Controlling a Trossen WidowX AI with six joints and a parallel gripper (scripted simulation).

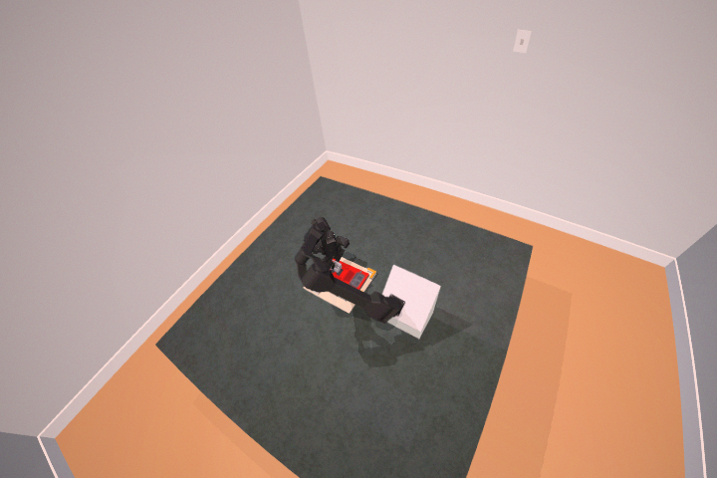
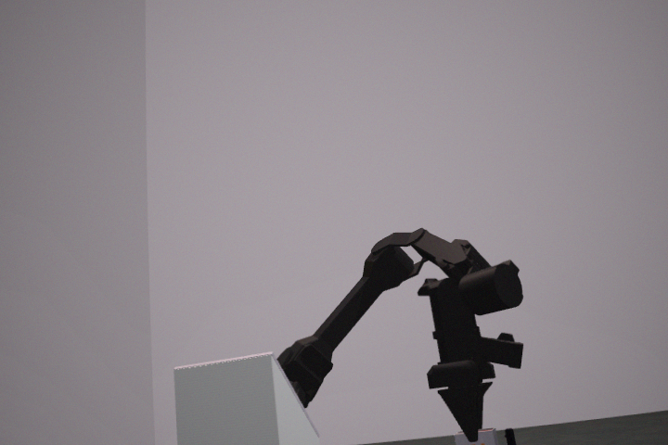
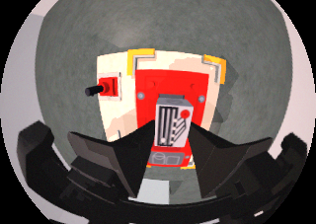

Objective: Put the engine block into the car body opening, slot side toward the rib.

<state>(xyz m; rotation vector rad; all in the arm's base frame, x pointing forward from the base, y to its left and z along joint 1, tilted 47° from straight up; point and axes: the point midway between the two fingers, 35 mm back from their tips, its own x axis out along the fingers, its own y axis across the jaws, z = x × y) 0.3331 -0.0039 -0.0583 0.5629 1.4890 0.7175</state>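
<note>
My gripper tip is 10 mm above the engine block.
</note>
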